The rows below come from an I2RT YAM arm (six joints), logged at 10 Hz.
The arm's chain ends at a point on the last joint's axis. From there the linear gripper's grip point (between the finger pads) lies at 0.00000 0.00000 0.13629 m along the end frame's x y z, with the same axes.
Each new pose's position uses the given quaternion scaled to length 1; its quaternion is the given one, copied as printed.
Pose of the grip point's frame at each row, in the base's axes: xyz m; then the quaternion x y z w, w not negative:
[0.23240 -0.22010 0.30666 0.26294 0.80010 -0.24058 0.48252]
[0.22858 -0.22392 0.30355 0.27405 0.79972 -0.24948 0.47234]
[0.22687 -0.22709 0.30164 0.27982 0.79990 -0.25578 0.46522]
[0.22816 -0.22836 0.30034 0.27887 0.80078 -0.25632 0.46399]
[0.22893 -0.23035 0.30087 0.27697 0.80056 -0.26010 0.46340]
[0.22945 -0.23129 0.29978 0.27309 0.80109 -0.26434 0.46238]
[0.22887 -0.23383 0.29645 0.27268 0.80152 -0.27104 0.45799]
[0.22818 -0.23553 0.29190 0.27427 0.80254 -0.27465 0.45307]
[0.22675 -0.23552 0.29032 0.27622 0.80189 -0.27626 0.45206]
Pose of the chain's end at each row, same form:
[0.14441 -0.13305 0.36371 0.26294 0.80010 -0.24058 0.48252]
[0.14425 -0.13425 0.36206 0.27405 0.79972 -0.24948 0.47234]
[0.14494 -0.13584 0.36110 0.27982 0.79990 -0.25578 0.46522]
[0.14637 -0.13714 0.36004 0.27887 0.80078 -0.25632 0.46399]
[0.14745 -0.13861 0.36019 0.27697 0.80056 -0.26010 0.46340]
[0.14816 -0.13915 0.35875 0.27309 0.80109 -0.26434 0.46238]
[0.14896 -0.14057 0.35554 0.27268 0.80152 -0.27104 0.45799]
[0.14960 -0.14158 0.35168 0.27427 0.80254 -0.27465 0.45307]
[0.14874 -0.14110 0.35010 0.27622 0.80189 -0.27626 0.45206]

